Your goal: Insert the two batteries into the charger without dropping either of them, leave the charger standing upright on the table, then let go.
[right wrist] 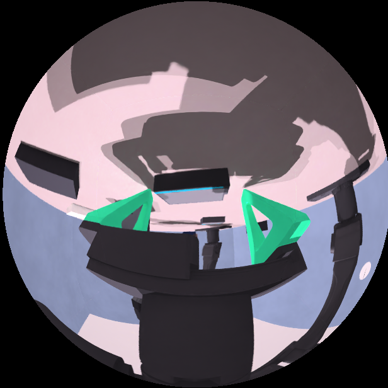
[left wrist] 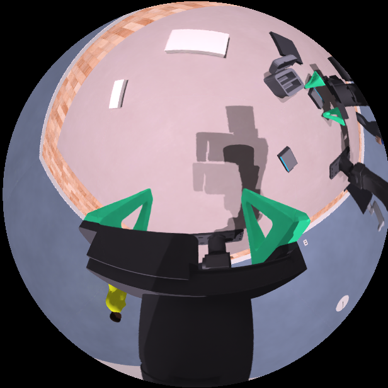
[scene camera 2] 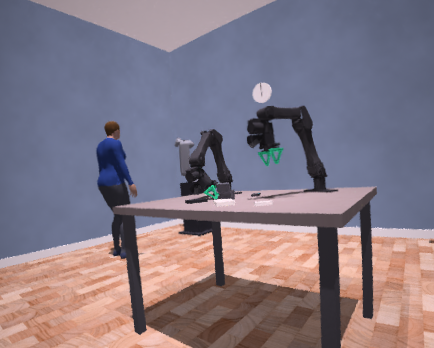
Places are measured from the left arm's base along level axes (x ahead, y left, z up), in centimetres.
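Pixels of known places: left gripper, fingertip midpoint: (scene camera 2: 271, 165); left arm's base, link origin: (scene camera 2: 320, 191).
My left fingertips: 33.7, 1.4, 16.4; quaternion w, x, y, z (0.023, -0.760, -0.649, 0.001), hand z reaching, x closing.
Observation:
For each thing: its middle in the pictures, then the offset to it from my left fingertips, as dx, dy, dz. "*": a spot on its surface instead. Level surfaces: height alone.
- grey charger, surface spot: (scene camera 2: 225, 191) * +17.9, -16.6, -11.6
- table, surface height: dz -16.7
- battery, body centre: (scene camera 2: 255, 194) -4.3, -21.9, -15.7
- dark flat block, body centre: (scene camera 2: 196, 201) +30.3, -26.7, -15.6
- large white slab, body centre: (scene camera 2: 223, 202) +26.0, -3.8, -15.5
- smaller white slab, body centre: (scene camera 2: 263, 203) +17.6, +15.1, -15.7
The grey charger (scene camera 2: 225, 191) (left wrist: 285, 81) stands upright on the table (scene camera 2: 240, 212), its slots facing up and showing no battery. One dark battery with a blue stripe (left wrist: 315, 97) (right wrist: 191, 180) rests on the table beside the charger. My right gripper (scene camera 2: 211, 192) (left wrist: 315, 101) (right wrist: 196, 193) is open and low, with that battery just ahead of and between its spread fingers. The other battery (scene camera 2: 255, 195) (left wrist: 287, 159) (right wrist: 213, 220) lies apart on the table. My left gripper (scene camera 2: 270, 156) (left wrist: 196, 193) is open and empty, high above the table.
A dark flat block (scene camera 2: 196, 201) (left wrist: 285, 46) (right wrist: 49, 172) lies beside the charger. A large white slab (scene camera 2: 225, 202) (left wrist: 197, 43) and a smaller white slab (scene camera 2: 263, 203) (left wrist: 118, 94) lie on the table. A person in blue (scene camera 2: 111, 160) stands beyond the table.

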